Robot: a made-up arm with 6 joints. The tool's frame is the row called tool.
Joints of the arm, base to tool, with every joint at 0 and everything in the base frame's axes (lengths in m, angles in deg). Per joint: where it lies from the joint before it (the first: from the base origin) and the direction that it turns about. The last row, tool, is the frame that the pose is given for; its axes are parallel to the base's.
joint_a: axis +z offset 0 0 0.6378
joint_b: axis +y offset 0.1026 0 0
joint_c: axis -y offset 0 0 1.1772
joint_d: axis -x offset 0 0 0.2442
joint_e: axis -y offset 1.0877 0 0
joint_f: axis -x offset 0.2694 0 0
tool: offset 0 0 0
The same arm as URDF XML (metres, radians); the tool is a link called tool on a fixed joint. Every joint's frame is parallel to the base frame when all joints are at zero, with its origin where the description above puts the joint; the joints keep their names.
<robot name="arm">
<link name="base"/>
<link name="link1"/>
<link name="link2"/>
<link name="link3"/>
<link name="link4"/>
<link name="link5"/>
<link name="link6"/>
<link name="tool"/>
<joint name="joint_a" type="continuous"><parent link="base"/><child link="link1"/><origin xyz="0 0 0.6378" rpy="0 0 0"/><axis xyz="0 0 1"/></joint>
<joint name="joint_b" type="continuous"><parent link="link1"/><child link="link2"/><origin xyz="0.1026 0 0" rpy="0 0 0"/><axis xyz="0 1 0"/></joint>
<joint name="joint_c" type="continuous"><parent link="link2"/><child link="link3"/><origin xyz="0 0 1.1772" rpy="0 0 0"/><axis xyz="0 -1 0"/></joint>
<joint name="joint_d" type="continuous"><parent link="link3"/><child link="link4"/><origin xyz="0 0 0.2442" rpy="0 0 0"/><axis xyz="-1 0 0"/></joint>
<joint name="joint_e" type="continuous"><parent link="link4"/><child link="link5"/><origin xyz="1.0877 0 0" rpy="0 0 0"/><axis xyz="0 -1 0"/></joint>
<joint name="joint_f" type="continuous"><parent link="link5"/><child link="link6"/><origin xyz="0.2694 0 0" rpy="0 0 0"/><axis xyz="-1 0 0"/></joint>
<joint name="tool_fixed" type="fixed"><parent link="link6"/><child link="tool"/><origin xyz="0 0 0" rpy="0 0 0"/></joint>
</robot>

